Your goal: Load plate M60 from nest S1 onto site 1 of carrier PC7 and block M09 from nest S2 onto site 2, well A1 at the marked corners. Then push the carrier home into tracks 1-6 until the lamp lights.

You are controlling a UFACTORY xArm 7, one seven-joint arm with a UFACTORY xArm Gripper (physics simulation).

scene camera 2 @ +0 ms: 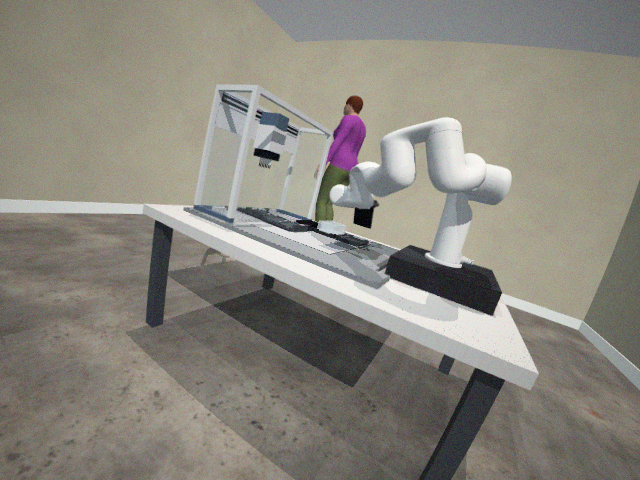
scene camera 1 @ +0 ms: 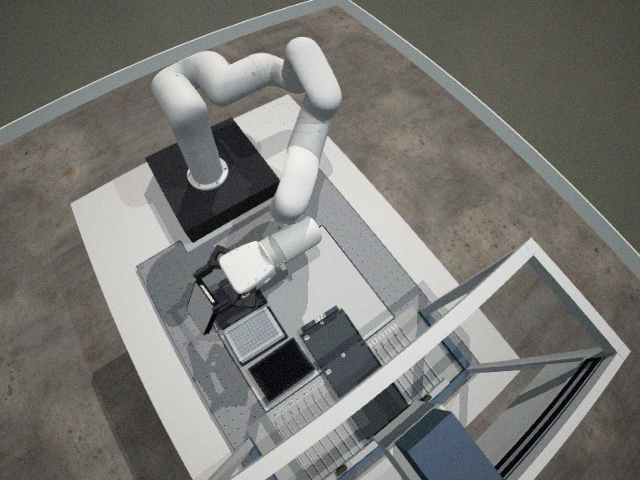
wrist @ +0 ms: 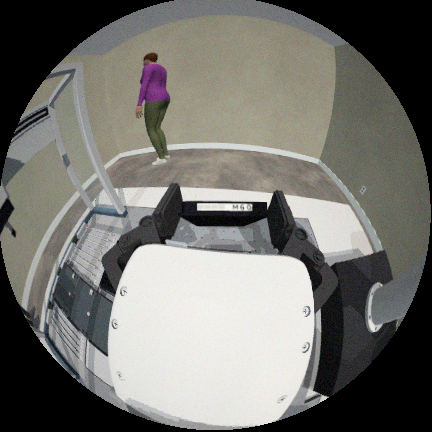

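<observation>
My gripper is shut on plate M60, a black plate with its label strip facing the wrist camera. The plate is tipped steeply on edge, apart from and above the deck near the dark, vacant nest. A pale welled block sits in the middle nest; its label is not readable. Carrier PC7 is long and dark, partly inside the tracks, with no labware seen on its visible part. The lamp cannot be made out.
A black plate sits in the nest beyond the pale block. The white gantry frame stands over the tracks, with a blue-topped head inside. A person stands beyond the table.
</observation>
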